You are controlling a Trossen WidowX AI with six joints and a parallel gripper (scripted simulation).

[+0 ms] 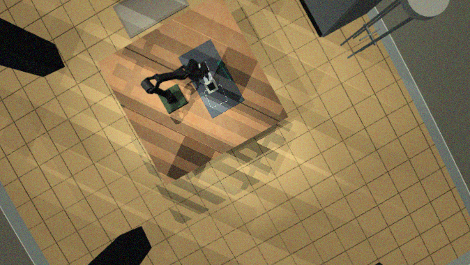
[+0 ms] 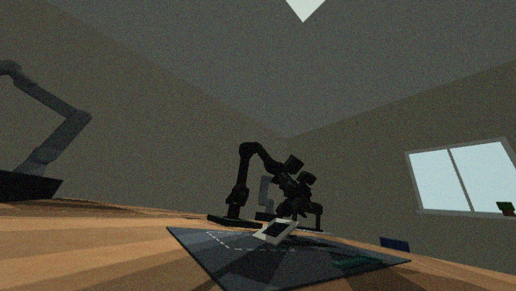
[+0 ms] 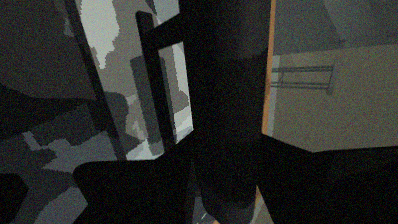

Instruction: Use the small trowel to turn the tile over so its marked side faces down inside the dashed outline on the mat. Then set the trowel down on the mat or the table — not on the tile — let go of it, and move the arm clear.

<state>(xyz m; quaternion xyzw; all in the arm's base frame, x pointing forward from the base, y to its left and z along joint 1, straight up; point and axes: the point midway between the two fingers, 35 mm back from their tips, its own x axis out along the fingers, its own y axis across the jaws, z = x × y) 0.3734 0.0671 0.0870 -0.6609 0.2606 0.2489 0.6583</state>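
Right now my gripper tip is 3 cm past the tile, 10 cm to the left of it and 6 cm above it. From my gripper tip the other things lie so: teal T-shaped tool 14 cm ahead, 1 cm to the left, 8 cm below; mat 3 cm to the right, 10 cm below.
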